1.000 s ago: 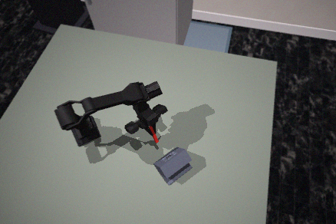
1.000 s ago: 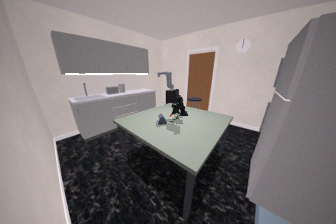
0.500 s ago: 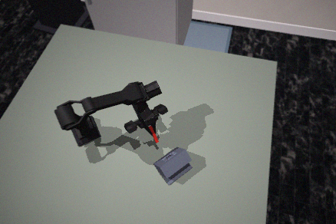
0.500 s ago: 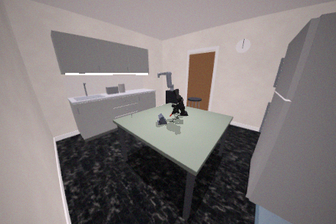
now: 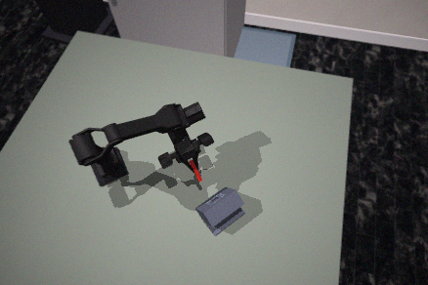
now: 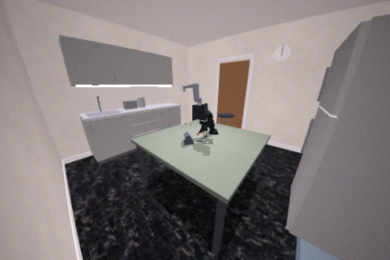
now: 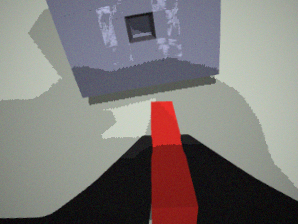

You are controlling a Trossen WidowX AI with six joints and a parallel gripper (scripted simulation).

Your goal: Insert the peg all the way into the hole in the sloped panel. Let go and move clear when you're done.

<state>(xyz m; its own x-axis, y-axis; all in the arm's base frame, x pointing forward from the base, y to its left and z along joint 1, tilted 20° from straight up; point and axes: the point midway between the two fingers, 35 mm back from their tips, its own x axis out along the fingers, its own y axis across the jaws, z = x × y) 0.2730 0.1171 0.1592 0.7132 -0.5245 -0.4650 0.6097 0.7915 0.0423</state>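
The red peg lies 20 mm ahead of my hand, 10 mm to the right of it and 20 mm below it.
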